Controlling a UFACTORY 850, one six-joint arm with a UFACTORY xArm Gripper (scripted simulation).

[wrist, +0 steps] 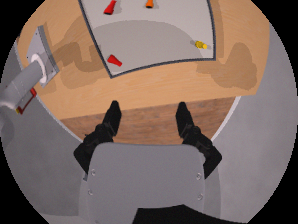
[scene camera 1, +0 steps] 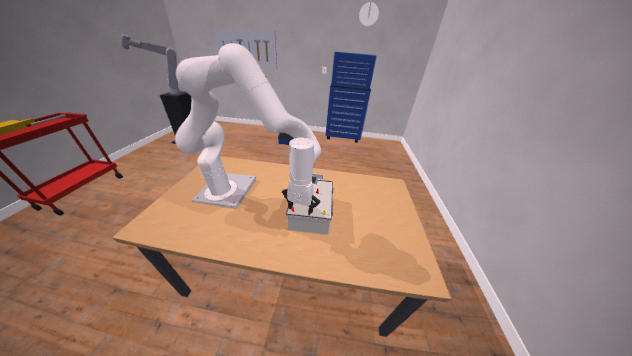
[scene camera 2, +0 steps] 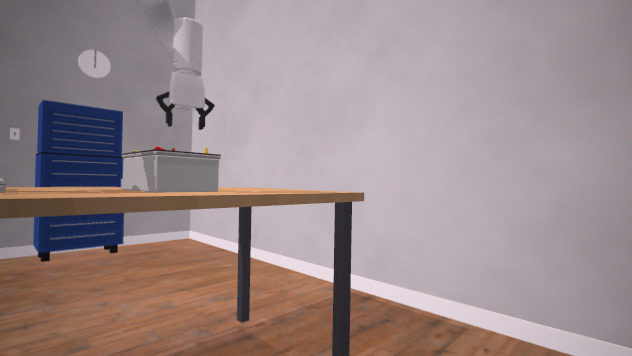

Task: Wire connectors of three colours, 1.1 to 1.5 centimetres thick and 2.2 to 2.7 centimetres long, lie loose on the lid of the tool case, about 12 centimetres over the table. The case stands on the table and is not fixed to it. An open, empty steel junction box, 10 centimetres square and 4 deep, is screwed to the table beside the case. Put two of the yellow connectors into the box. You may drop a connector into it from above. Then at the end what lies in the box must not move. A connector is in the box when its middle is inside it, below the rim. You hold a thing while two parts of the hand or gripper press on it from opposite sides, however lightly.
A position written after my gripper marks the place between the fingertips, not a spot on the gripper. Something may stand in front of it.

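Note:
Visible: my gripper (scene camera 2: 185, 127), a case (scene camera 2: 156, 170). Case (scene camera 1: 299, 220) and gripper (scene camera 1: 300, 210) also seen. Gripper (wrist: 148, 107) as well.

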